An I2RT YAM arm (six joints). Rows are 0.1 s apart.
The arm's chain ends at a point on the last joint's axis. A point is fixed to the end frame.
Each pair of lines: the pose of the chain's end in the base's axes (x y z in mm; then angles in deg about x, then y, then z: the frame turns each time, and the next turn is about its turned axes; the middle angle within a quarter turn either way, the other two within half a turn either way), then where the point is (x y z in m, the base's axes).
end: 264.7 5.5 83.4 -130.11 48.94 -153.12
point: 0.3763 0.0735 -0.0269
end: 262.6 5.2 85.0 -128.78 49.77 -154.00
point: 0.3764 0.0739 -0.0226
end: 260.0 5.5 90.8 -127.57 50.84 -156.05
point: 0.3770 0.0734 -0.0139
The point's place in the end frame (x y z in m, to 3 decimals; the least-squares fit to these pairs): -0.001 -0.045 0.165
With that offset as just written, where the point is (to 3 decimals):
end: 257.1 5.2 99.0 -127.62 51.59 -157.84
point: 0.376 0.071 -0.005
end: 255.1 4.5 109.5 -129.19 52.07 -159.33
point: 0.376 0.065 0.005
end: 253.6 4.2 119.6 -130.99 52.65 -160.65
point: 0.376 0.060 0.014
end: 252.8 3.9 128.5 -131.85 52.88 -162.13
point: 0.377 0.057 0.023
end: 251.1 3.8 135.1 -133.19 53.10 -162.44
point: 0.375 0.054 0.029
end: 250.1 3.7 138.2 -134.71 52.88 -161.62
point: 0.374 0.052 0.030
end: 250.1 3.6 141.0 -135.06 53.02 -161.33
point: 0.374 0.051 0.033
